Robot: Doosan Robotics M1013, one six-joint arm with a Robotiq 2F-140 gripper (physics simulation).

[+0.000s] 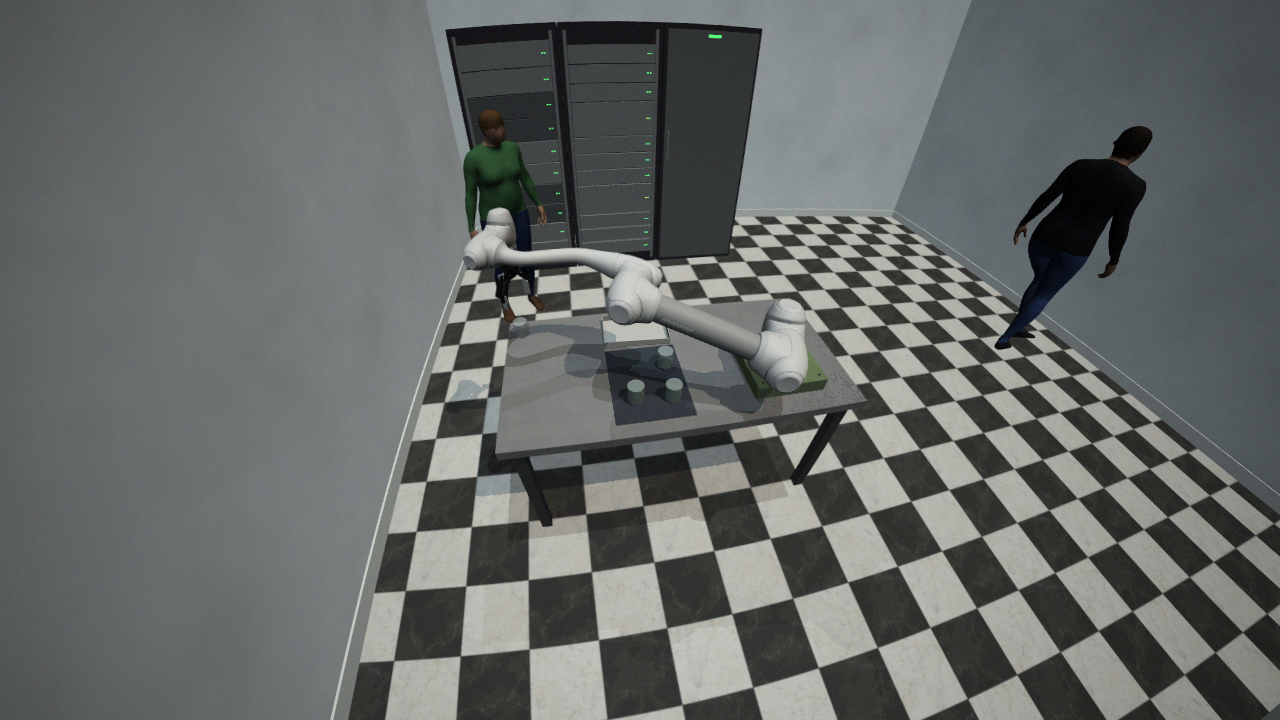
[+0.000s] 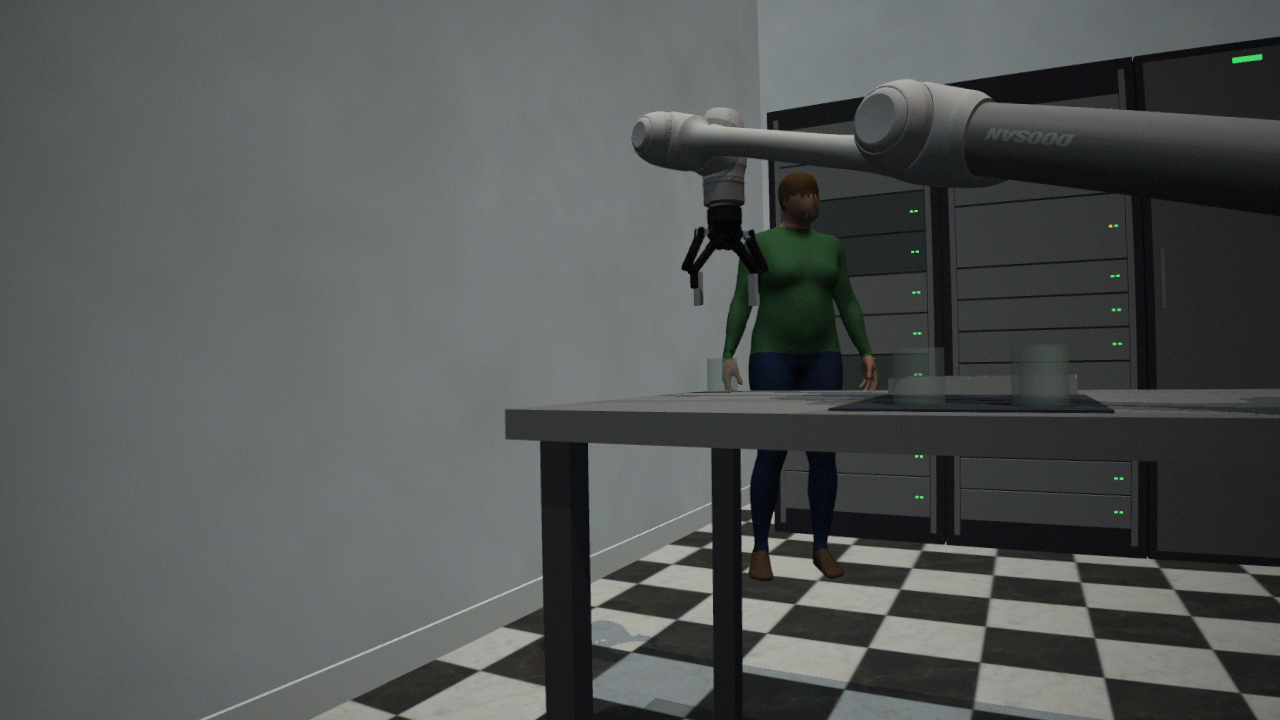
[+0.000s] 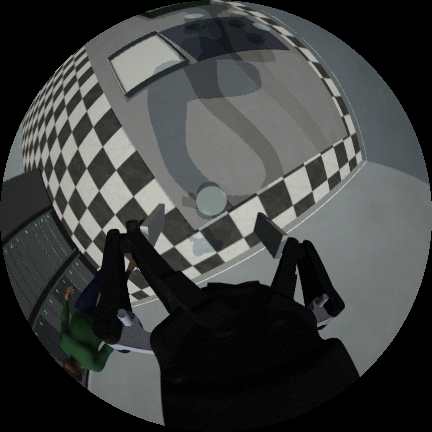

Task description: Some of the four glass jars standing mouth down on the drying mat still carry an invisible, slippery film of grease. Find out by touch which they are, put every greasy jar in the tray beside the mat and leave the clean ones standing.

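Frame: origin at the arm's base, x right, y ahead, z up, level; centimetres.
Where they show: gripper, fingertip midpoint: (image 1: pixel 517 300) (image 2: pixel 726 305) (image 3: pixel 211 217).
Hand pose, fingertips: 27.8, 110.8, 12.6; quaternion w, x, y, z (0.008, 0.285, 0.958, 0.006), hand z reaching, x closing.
Things, the pixels of their centre, and the offset from my fingertips, as dx, dy, dz. Level surfaces: height alone.
- dark drying mat, surface height: dz -18.5
- back jar, body centre: (image 1: pixel 665 357) -24.2, -64.3, -14.8
- front left jar, body centre: (image 2: pixel 918 375) (image 1: pixel 635 392) -43.3, -50.9, -14.8
- front right jar, body centre: (image 2: pixel 1040 374) (image 1: pixel 673 390) -43.2, -65.6, -14.8
- fourth jar, body centre: (image 2: pixel 722 375) (image 3: pixel 209 196) (image 1: pixel 521 327) -0.3, +1.2, -15.1
- white tray, body centre: (image 2: pixel 984 385) (image 3: pixel 141 56) (image 1: pixel 635 329) -1.6, -52.6, -17.3
Three pale glass jars stand on the dark drying mat (image 1: pixel 653 414) (image 2: pixel 975 406) (image 3: pixel 220 46): a back jar (image 1: pixel 665 357) (image 3: pixel 194 19), a front left jar (image 1: pixel 635 392) (image 3: pixel 260 26) and a front right jar (image 1: pixel 674 390) (image 3: pixel 236 22). A fourth jar (image 1: pixel 519 327) (image 2: pixel 714 374) (image 3: pixel 211 200) stands off the mat, near the table's far left corner. The white tray (image 1: pixel 637 342) (image 3: pixel 145 62) lies behind the mat and shows no jar in it. My gripper (image 2: pixel 725 293) (image 3: pixel 211 217) is open and empty, pointing down, clearly above the fourth jar. Grease cannot be seen.
The grey table (image 1: pixel 554 420) (image 2: pixel 626 425) carries the green base plate (image 1: pixel 810 380) at its right end. A person in green (image 1: pixel 494 174) (image 2: pixel 799 291) (image 3: pixel 82 337) stands beyond the far left corner, close to the gripper. A person in black (image 1: pixel 1083 205) is at the right. A wall is at the left.
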